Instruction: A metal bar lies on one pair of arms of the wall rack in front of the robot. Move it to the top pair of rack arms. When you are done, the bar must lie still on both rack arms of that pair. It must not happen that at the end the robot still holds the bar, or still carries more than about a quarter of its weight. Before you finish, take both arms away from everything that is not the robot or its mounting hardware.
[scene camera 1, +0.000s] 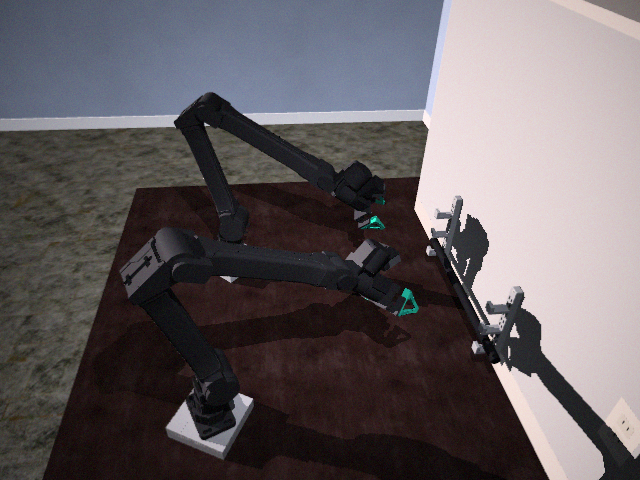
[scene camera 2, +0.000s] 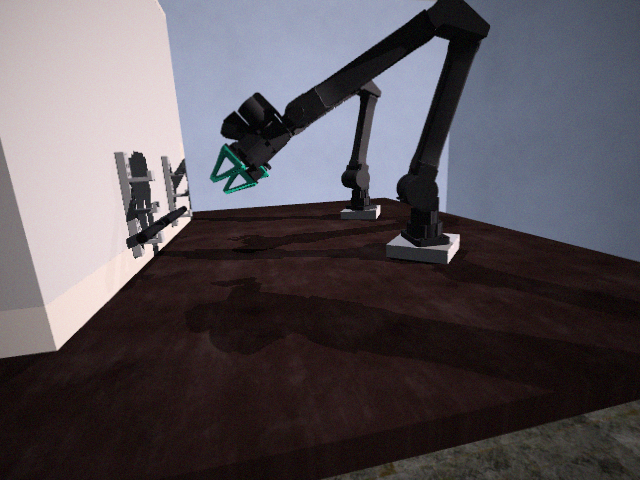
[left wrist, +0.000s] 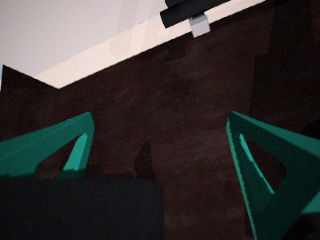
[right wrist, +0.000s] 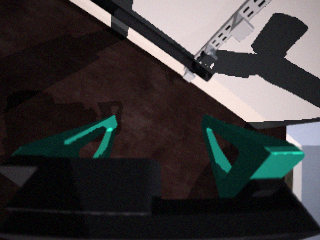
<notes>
I see my left gripper (scene camera 2: 218, 186), my right gripper (scene camera 1: 404, 303), a dark metal bar (scene camera 1: 485, 340), a rack upright (scene camera 1: 508, 310) and a white wall (scene camera 1: 528, 123).
My left gripper shows as well in the left wrist view (left wrist: 160, 119). My right gripper shows as well in the right wrist view (right wrist: 159, 119). The white wall also shows in scene camera 2 (scene camera 2: 86, 86).
</notes>
